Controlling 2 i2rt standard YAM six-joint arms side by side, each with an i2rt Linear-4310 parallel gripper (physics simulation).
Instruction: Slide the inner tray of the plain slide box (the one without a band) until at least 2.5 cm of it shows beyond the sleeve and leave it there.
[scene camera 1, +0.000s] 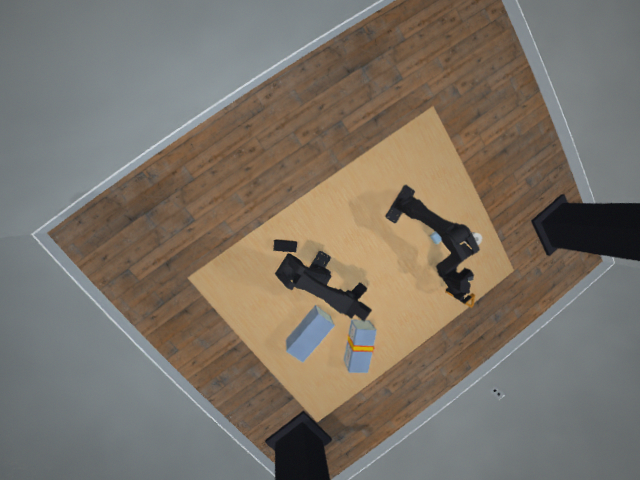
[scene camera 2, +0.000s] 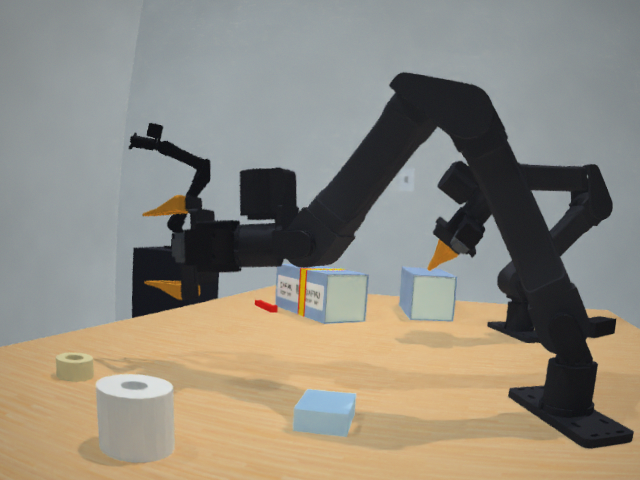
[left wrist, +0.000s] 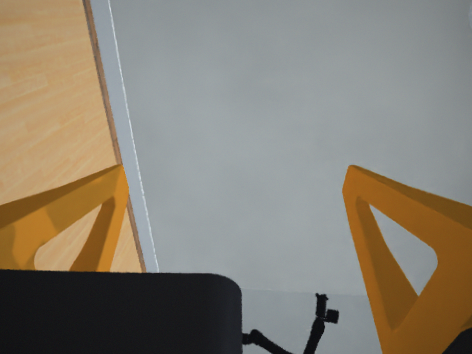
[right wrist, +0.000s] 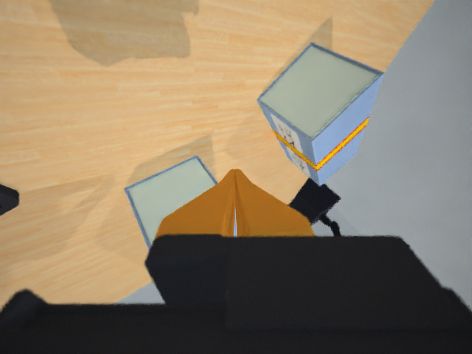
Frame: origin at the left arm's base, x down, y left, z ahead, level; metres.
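Seen in the pictures: left gripper, fingertip midpoint: (scene camera 1: 465, 302) (scene camera 2: 145, 248) (left wrist: 235, 177); right gripper, fingertip midpoint: (scene camera 2: 428, 269) (right wrist: 235, 176); left arm's base, link origin: (scene camera 1: 399, 204) (scene camera 2: 564, 416); right arm's base, link origin: (scene camera 1: 315, 270) (scene camera 2: 518, 333).
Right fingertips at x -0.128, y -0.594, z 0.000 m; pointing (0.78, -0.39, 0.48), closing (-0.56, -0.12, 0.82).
Offsets run from my right fingertips to a thing's top centre.
The plain slide box @[dx +0.021, dy -0.216, dz -0.069 m] (scene camera 1: 310, 333) (scene camera 2: 433, 297) (right wrist: 167, 200) is blue and has no band. Its pale end face, the tray's end, looks flush with the sleeve; the far end is not seen clearly. My right gripper (scene camera 2: 430, 268) (right wrist: 235, 176) is shut and empty, pointing down. In scene camera 2 its tips overlap the plain box's top edge; in the right wrist view they cover part of that box. In scene camera 1 its fingers are hidden under the arm. My left gripper (scene camera 2: 145, 248) (left wrist: 235, 177) is wide open and empty, raised near the table edge, far from both boxes.
The banded blue box @[dx +0.021, dy -0.158, dz +0.213 m] (scene camera 1: 359, 360) (scene camera 2: 344, 299) (right wrist: 320, 92) stands beside the plain one. A red bar @[dx +0.112, dy -0.196, dz +0.334 m] (scene camera 2: 265, 305) lies near it. A white roll @[dx +0.068, dy +0.666, dz +0.471 m] (scene camera 2: 135, 421), a tan ring @[dx +0.103, dy +0.473, dz +0.596 m] (scene camera 2: 74, 369) and a light blue block @[dx +0.103, dy +0.573, dz +0.286 m] (scene camera 2: 324, 415) are on the table's other side.
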